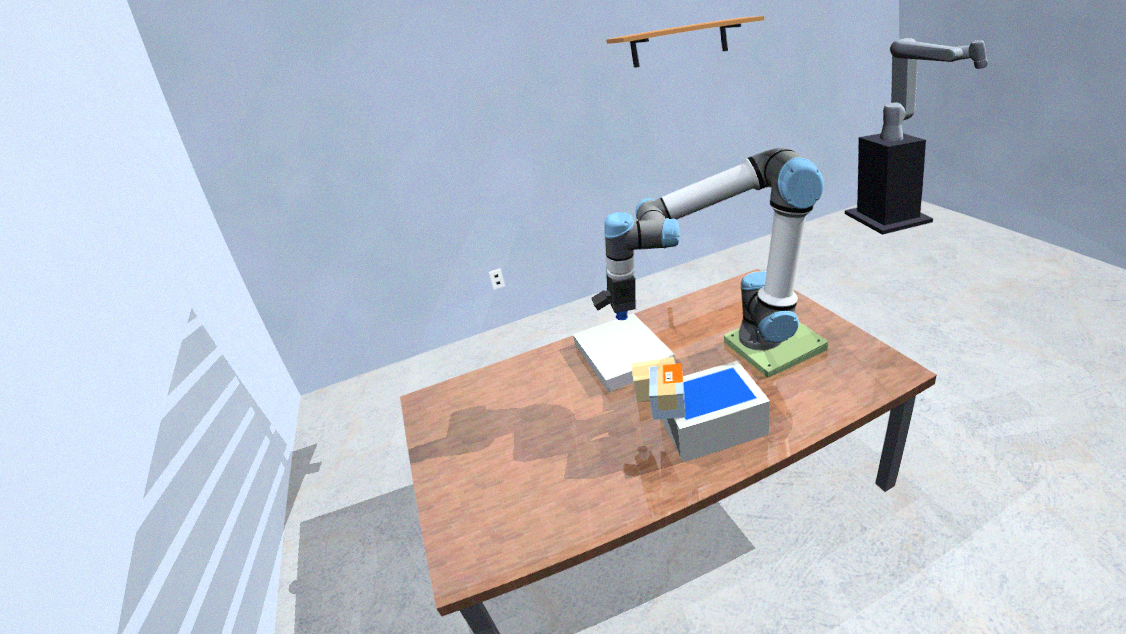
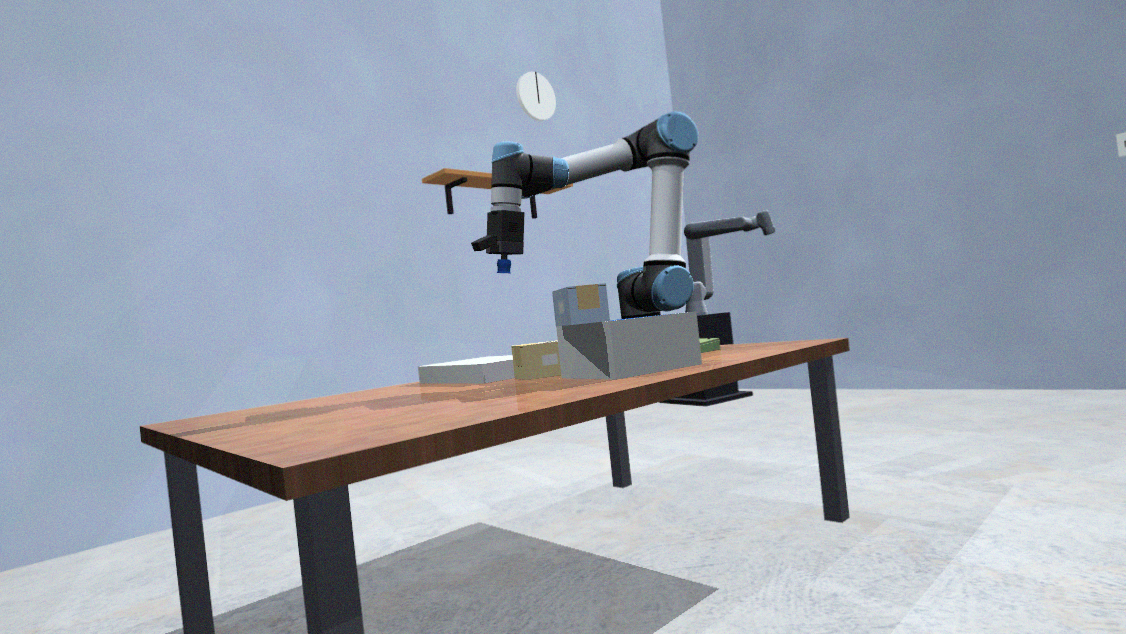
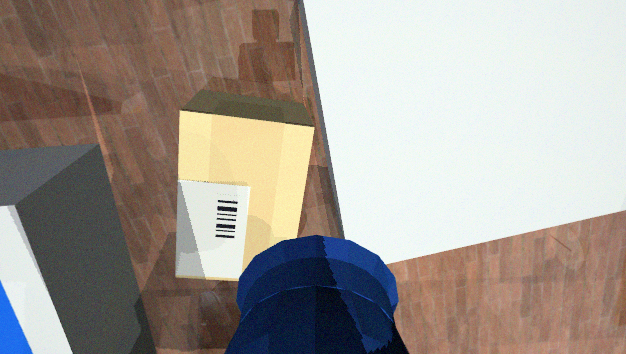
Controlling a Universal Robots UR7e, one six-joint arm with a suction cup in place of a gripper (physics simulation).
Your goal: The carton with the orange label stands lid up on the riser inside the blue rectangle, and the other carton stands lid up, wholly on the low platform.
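Note:
My suction gripper [image 1: 621, 315] [image 2: 503, 267] [image 3: 317, 260] is off and bare, pointing down in the air near the low white platform [image 1: 618, 350] [image 2: 453, 374] [image 3: 450, 125]. The light-blue carton with the orange label [image 1: 666, 403] [image 2: 571, 307] stands at the left end of the grey riser [image 1: 723, 433] [image 2: 654, 346] [image 3: 95, 250], slightly over its edge. The blue rectangle [image 1: 720, 392] [image 3: 7, 335] on the riser's top lies beside it. The other carton [image 1: 642, 385] [image 2: 534, 360] [image 3: 275, 150], yellow-tan, rests on the table between platform and riser. Its upper face bears a white barcode label; I cannot tell whether that is its lid.
The arm's green base plate [image 1: 805, 346] [image 2: 710, 344] is behind the riser on the wooden table [image 1: 512, 504] [image 2: 378, 409]. A wall shelf [image 1: 685, 29] [image 2: 457, 177] hangs behind. A second grey arm [image 1: 902, 86] [image 2: 701, 259] stands on a black pedestal away from the table.

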